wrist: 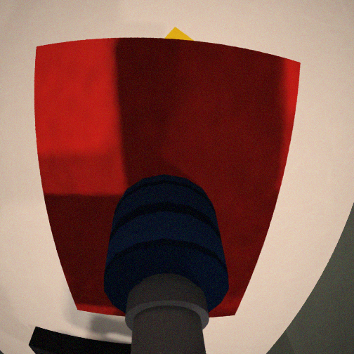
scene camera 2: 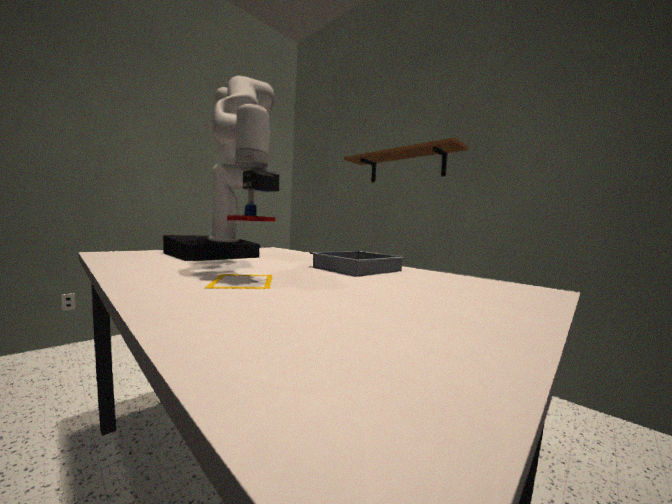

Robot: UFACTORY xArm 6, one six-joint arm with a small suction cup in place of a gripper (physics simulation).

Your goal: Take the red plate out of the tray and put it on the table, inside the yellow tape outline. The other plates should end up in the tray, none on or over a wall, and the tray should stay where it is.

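Observation:
The red plate hangs level under my suction cup, high above the table. The gripper is shut on the red plate. The yellow tape outline lies on the table below and in front of the plate in the scene view. A corner of the outline shows past the plate's top edge in the wrist view. The grey tray stands on the table to the right of the outline. Its inside is hidden in the scene view, so the other plates do not show.
The black base block of the arm stands at the back left of the table. A wooden wall shelf with dark brackets hangs on the wall behind the tray. The arm's shadow falls over the table around the outline.

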